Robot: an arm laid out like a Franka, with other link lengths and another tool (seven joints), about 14 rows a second.
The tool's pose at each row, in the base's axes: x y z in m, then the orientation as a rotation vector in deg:
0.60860, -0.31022, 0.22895, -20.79, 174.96, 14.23
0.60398, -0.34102, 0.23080, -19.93, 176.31, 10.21
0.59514, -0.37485, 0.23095, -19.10, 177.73, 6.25
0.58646, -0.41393, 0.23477, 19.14, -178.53, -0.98
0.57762, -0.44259, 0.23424, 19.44, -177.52, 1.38
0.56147, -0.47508, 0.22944, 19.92, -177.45, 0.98
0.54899, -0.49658, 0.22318, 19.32, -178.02, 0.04
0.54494, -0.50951, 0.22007, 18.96, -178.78, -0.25
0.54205, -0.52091, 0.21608, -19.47, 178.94, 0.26
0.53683, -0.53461, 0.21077, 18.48, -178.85, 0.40
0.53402, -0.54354, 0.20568, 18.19, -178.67, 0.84
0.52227, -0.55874, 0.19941, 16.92, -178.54, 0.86
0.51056, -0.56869, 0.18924, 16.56, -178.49, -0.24
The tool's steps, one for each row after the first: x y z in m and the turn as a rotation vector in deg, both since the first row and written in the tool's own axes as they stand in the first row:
0.01137, -0.02817, -0.00710, 2.54, 1.22, 0.65
0.02766, -0.05851, -0.01319, 4.99, 2.60, 1.30
0.04471, -0.09336, -0.02376, 8.16, 4.57, 1.36
0.05987, -0.11884, -0.02831, 9.54, 5.73, 1.14
0.08332, -0.14691, -0.02957, 9.27, 5.74, 0.84
0.10081, -0.16554, -0.02743, 8.75, 5.15, 1.24
0.10792, -0.17746, -0.02666, 8.66, 4.39, 1.46
0.11362, -0.18832, -0.02472, 8.66, 4.20, 1.14
0.12221, -0.20103, -0.02196, 9.08, 4.40, 1.76
0.12736, -0.20971, -0.01852, 9.34, 4.62, 1.94
0.14270, -0.22246, -0.01530, 9.35, 4.81, 2.76
0.15710, -0.23078, -0.00736, 8.66, 4.80, 3.01

